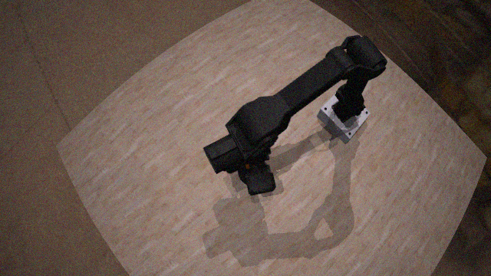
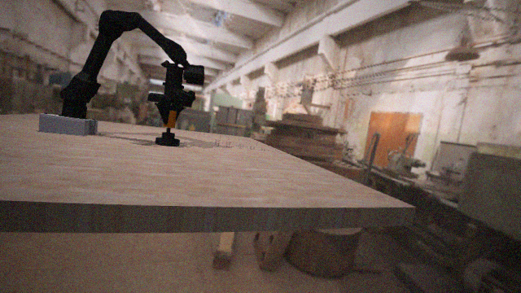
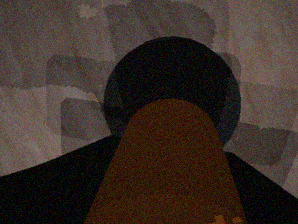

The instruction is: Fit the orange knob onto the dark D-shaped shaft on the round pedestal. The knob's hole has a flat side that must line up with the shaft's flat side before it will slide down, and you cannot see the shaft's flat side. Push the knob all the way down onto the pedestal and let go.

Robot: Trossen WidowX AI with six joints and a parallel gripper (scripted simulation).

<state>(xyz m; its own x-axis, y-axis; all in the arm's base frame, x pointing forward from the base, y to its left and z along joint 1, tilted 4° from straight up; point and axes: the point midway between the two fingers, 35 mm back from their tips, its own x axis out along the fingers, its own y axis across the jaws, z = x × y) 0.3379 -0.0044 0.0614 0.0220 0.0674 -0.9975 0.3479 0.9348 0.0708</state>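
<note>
Now: the orange knob 2 cm above my gripper tip. The rest, counted from my gripper tip: dark pedestal: 4 cm below.
</note>
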